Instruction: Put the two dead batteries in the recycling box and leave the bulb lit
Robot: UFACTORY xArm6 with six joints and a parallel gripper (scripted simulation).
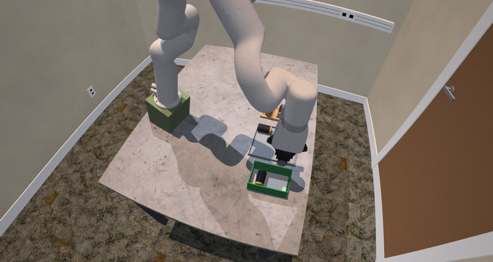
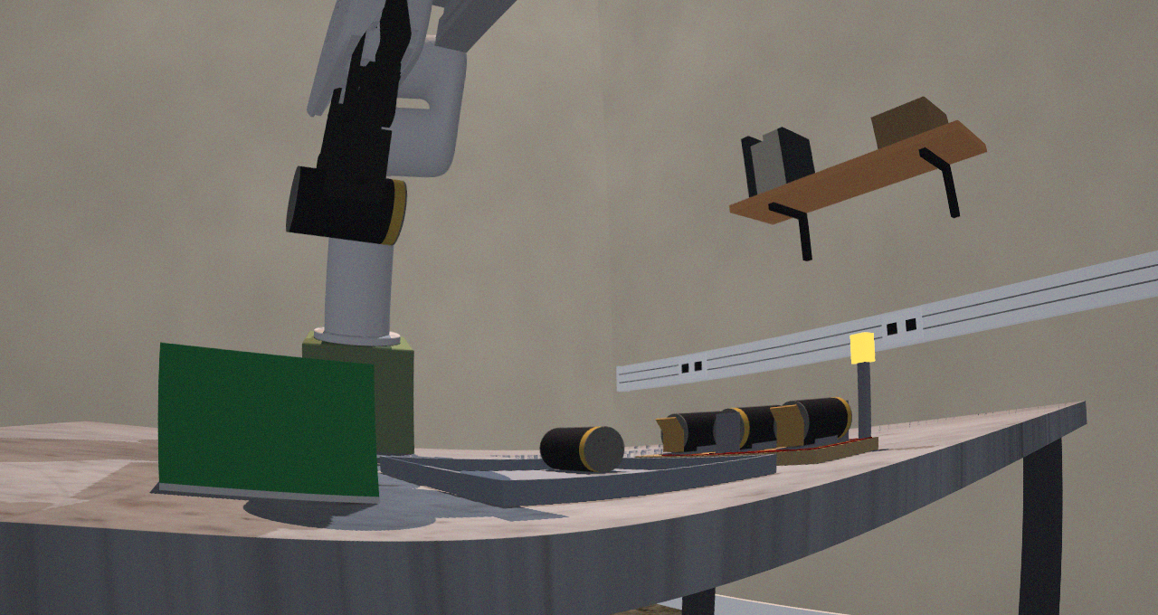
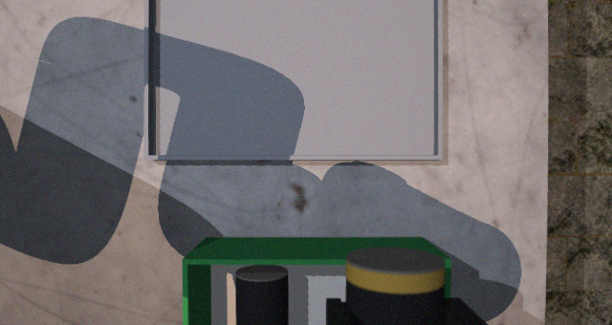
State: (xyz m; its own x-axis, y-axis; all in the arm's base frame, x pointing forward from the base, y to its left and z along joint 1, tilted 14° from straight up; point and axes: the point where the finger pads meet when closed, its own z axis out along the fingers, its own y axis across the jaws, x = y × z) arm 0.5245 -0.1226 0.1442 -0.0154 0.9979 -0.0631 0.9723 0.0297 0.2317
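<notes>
The green recycling box lies 20 mm behind my hand, 40 mm to the right of it and 140 mm below it. Also, from my hand: grey tray (40 mm behind, 150 mm to the left, 160 mm below).
</notes>
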